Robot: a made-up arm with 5 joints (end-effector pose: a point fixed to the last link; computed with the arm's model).
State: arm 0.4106 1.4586 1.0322 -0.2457 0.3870
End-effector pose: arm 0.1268 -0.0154 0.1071 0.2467 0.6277 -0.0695
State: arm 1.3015 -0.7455 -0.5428 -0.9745 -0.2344
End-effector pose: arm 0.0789 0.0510 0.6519 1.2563 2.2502 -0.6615
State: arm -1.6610 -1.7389 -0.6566 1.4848 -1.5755
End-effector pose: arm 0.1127 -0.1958 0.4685 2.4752 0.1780 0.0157
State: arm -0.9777 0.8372 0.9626 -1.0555 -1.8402
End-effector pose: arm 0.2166 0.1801 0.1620 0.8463 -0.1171 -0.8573
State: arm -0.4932 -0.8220 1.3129 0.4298 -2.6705
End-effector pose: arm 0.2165 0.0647 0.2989 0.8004 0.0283 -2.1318
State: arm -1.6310 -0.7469 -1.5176 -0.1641 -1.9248
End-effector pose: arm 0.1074 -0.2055 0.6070 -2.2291 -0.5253 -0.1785
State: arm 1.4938 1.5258 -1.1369 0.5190 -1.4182
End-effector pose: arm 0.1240 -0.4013 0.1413 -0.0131 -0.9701 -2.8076
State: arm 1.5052 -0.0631 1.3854 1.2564 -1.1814
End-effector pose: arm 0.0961 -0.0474 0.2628 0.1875 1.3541 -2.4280
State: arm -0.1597 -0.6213 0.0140 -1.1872 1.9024
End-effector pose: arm 0.1795 0.0128 0.6193 2.2544 1.9924 0.2856
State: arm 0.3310 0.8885 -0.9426 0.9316 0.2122
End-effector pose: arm 0.4722 -0.1310 0.3157 -0.1699 -0.6730 -0.1607
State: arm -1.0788 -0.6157 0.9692 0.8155 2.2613
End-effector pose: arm 0.1705 0.1407 0.3248 0.3218 0.5055 -2.9342
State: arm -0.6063 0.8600 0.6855 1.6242 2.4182
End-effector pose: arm 0.1937 0.0679 0.2125 1.6772 1.3820 2.1058
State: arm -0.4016 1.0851 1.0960 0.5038 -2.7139
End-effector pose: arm 0.1376 0.0174 0.1643 -1.3875 -0.0157 -2.0602
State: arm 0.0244 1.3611 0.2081 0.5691 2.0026
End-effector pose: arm 0.2659 -0.0052 0.0614 0.5544 0.3646 1.8702
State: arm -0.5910 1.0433 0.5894 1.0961 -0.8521
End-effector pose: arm 0.1983 0.0688 0.1493 -0.7887 0.8536 -0.2743
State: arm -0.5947 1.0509 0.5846 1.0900 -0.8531
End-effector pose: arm 0.1981 0.0692 0.1479 -0.7884 0.8493 -0.2721
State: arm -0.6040 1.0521 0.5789 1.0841 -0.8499
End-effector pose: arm 0.1984 0.0708 0.1469 -0.7837 0.8390 -0.2616
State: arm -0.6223 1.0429 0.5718 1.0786 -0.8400
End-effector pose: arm 0.1994 0.0744 0.1468 -0.7717 0.8193 -0.2377
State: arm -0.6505 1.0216 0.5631 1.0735 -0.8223
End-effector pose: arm 0.2012 0.0803 0.1477 -0.7511 0.7891 -0.1983
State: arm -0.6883 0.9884 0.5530 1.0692 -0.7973
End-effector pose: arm 0.2033 0.0886 0.1500 -0.7224 0.7493 -0.1432
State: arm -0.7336 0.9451 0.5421 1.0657 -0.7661
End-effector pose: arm 0.2054 0.0991 0.1537 -0.6868 0.7024 -0.0745
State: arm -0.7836 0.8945 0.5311 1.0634 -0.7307
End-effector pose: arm 0.2068 0.1110 0.1588 -0.6467 0.6518 0.0039
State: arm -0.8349 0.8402 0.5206 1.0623 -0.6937
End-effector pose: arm 0.2072 0.1235 0.1650 -0.6048 0.6009 0.0868
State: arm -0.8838 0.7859 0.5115 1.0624 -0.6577
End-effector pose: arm 0.2064 0.1354 0.1720 -0.5640 0.5532 0.1681
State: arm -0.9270 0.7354 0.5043 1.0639 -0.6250
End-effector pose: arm 0.2048 0.1459 0.1791 -0.5272 0.5117 0.2419
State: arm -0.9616 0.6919 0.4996 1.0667 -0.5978
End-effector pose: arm 0.2028 0.1542 0.1855 -0.4970 0.4788 0.3026
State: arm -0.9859 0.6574 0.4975 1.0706 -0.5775
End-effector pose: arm 0.2011 0.1599 0.1909 -0.4749 0.4557 0.3467
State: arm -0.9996 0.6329 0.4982 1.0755 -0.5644
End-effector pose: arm 0.2000 0.1630 0.1949 -0.4617 0.4427 0.3733
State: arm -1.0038 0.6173 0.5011 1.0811 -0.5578
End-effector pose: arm 0.1995 0.1639 0.1975 -0.4562 0.4385 0.3841
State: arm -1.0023 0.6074 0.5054 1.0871 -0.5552
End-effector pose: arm 0.1996 0.1635 0.1992 -0.4556 0.4397 0.3851
